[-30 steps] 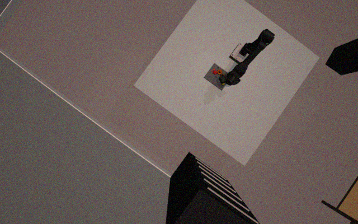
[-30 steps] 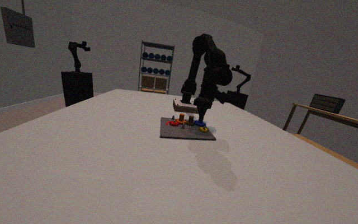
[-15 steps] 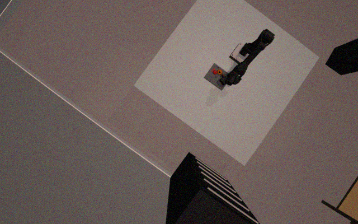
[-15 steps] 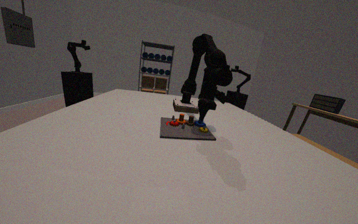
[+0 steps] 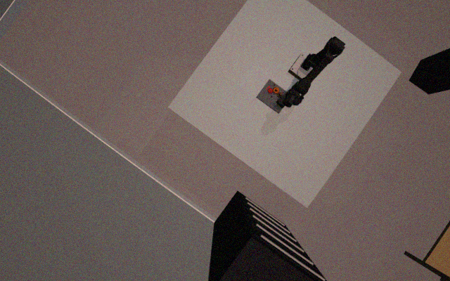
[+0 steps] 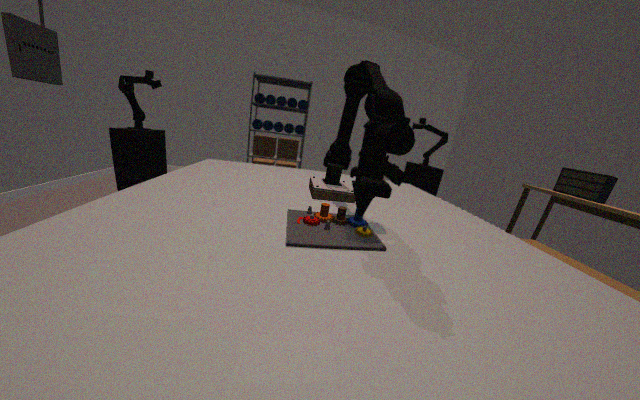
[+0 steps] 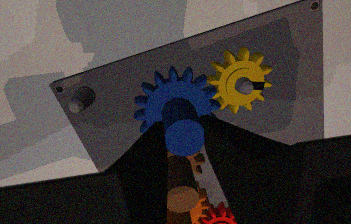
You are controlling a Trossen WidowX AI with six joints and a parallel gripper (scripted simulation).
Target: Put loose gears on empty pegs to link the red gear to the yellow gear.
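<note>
Right now the blue gear is 10 mm below my gripper tip. The rest, counted from my gripper tip: brown gear: 40 mm to the right, 20 mm below, 20 mm behind; orange gear: 80 mm to the right, 30 mm behind, 20 mm below; yellow gear: 40 mm ahead, 30 mm below.
</note>
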